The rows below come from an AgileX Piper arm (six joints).
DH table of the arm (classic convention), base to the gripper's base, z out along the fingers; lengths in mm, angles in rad. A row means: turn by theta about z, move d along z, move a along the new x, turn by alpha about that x. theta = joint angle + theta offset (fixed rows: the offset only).
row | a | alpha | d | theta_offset
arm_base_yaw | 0 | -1.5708 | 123 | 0
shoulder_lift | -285 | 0 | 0 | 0.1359
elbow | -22 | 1.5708 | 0 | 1.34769
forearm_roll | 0 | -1.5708 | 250.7 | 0
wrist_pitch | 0 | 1.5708 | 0 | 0
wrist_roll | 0 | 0 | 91 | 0
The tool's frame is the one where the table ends.
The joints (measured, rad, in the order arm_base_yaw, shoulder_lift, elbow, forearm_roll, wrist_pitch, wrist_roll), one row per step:
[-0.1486, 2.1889, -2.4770, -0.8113, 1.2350, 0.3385]
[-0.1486, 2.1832, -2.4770, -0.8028, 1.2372, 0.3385]
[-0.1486, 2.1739, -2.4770, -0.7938, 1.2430, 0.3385]
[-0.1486, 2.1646, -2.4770, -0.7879, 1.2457, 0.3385]
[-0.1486, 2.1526, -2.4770, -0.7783, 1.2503, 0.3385]
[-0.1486, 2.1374, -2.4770, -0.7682, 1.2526, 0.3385]
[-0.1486, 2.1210, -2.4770, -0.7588, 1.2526, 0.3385]
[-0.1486, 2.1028, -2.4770, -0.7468, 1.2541, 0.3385]
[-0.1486, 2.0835, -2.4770, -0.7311, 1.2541, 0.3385]
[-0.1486, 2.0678, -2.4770, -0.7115, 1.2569, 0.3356]
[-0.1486, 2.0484, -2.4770, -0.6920, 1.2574, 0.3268]
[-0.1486, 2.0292, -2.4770, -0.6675, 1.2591, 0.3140]
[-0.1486, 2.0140, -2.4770, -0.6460, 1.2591, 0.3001]
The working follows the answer.
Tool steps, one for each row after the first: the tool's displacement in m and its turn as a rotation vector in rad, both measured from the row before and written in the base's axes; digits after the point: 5 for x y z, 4 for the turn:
[-0.00146, 0.00068, 0.00207, 0.0078, -0.0054, 0.0017]
[-0.00272, 0.00083, 0.00353, 0.0090, -0.0067, -0.0005]
[-0.00262, 0.00070, 0.00384, 0.0050, -0.0082, 0.0005]
[-0.00344, 0.00101, 0.00475, 0.0087, -0.0101, 0.0008]
[-0.00424, 0.00122, 0.00627, 0.0078, -0.0149, 0.0026]
[-0.00454, 0.00127, 0.00691, 0.0060, -0.0175, 0.0040]
[-0.00522, 0.00152, 0.00742, 0.0086, -0.0186, 0.0043]
[-0.00545, 0.00183, 0.00772, 0.0110, -0.0212, 0.0071]
[-0.00447, 0.00190, 0.00570, 0.0145, -0.0141, 0.0090]
[-0.00561, 0.00213, 0.00739, 0.0096, -0.0152, 0.0134]
[-0.00557, 0.00247, 0.00691, 0.0119, -0.0121, 0.0176]
[-0.00433, 0.00214, 0.00542, 0.0082, -0.0084, 0.0179]

Tool pose at each row, in the base's axes (x y z in m, rotation vector in rad; rounded; the steps above come from the unrounded poses):
[0.45547, -0.13119, 0.39907, 0.5561, 2.1545, -0.9362]
[0.45401, -0.13050, 0.40114, 0.5599, 2.1543, -0.9248]
[0.45129, -0.12967, 0.40467, 0.5672, 2.1535, -0.9127]
[0.44867, -0.12898, 0.40851, 0.5719, 2.1490, -0.9034]
[0.44523, -0.12796, 0.41326, 0.5787, 2.1449, -0.8893]
[0.44099, -0.12674, 0.41953, 0.5845, 2.1362, -0.8730]
[0.43645, -0.12547, 0.42644, 0.5888, 2.1243, -0.8566]
[0.43123, -0.12395, 0.43387, 0.5942, 2.1127, -0.8370]
[0.42578, -0.12212, 0.44158, 0.5984, 2.1003, -0.8122]
[0.42131, -0.12022, 0.44729, 0.6004, 2.0963, -0.7863]
[0.41570, -0.11808, 0.45467, 0.5951, 2.0893, -0.7622]
[0.41013, -0.11561, 0.46159, 0.5857, 2.0867, -0.7350]
[0.40579, -0.11347, 0.46700, 0.5730, 2.0855, -0.7129]

